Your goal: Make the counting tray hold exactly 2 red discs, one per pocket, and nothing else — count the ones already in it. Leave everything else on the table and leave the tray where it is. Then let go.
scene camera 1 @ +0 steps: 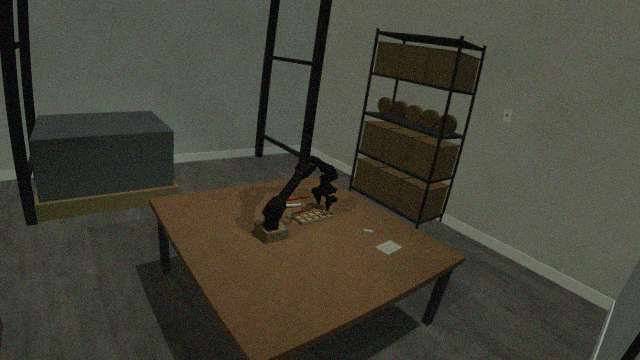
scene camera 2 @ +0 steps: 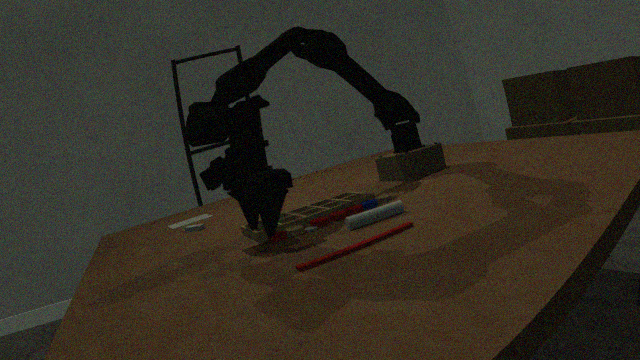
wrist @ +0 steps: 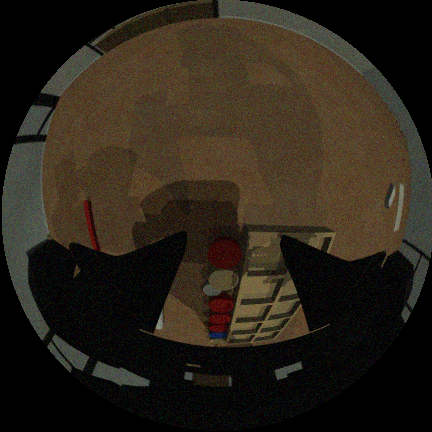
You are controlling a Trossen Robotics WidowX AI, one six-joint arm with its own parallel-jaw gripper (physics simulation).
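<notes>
The counting tray point(scene camera 1: 314, 220) point(wrist: 265, 228) lies beside a row of loose discs. No red disc shows in its visible pockets; a finger hides some pockets in the wrist view. My gripper point(scene camera 1: 323, 205) point(scene camera 2: 263, 234) point(wrist: 234, 238) is open and empty, low at the tray's end, with one finger over the tray and the other beyond the row. The end red disc point(scene camera 2: 278, 236) point(wrist: 225, 253) lies on the table between the open fingers in the wrist view, outside the tray. More red discs point(scene camera 2: 335, 214) point(wrist: 221, 304) lie farther along the row.
The row also holds a tan disc point(wrist: 223, 280) and a blue disc point(scene camera 2: 370, 204) point(wrist: 218, 335); a small pale piece point(wrist: 211, 289) lies against it. A white cylinder point(scene camera 2: 375, 215) and red rod point(scene camera 2: 355, 246) lie alongside. A white square point(scene camera 1: 388, 247) point(wrist: 399, 207) lies past the tray.
</notes>
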